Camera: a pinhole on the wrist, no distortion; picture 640 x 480 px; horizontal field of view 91.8 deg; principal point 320.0 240.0 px. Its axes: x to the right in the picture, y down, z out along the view. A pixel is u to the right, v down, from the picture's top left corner.
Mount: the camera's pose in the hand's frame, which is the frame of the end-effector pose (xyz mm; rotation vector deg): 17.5 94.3 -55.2 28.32 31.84 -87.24
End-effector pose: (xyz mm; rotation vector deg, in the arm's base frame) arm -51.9 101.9 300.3 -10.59 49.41 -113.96
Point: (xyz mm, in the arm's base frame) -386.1 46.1 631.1
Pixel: 515 333
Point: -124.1 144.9 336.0
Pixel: 611 194
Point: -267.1 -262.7 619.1
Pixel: 330 432
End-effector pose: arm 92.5 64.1 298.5 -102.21 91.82 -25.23
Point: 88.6 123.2 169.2
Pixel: 85 99
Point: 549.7 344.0 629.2
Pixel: 544 86
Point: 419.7 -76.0 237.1
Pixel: 360 377
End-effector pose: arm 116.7 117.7 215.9 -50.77 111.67 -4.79
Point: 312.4 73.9 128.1
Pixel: 323 250
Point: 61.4 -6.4 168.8
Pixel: outside the picture
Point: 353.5 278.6 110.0
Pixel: 156 121
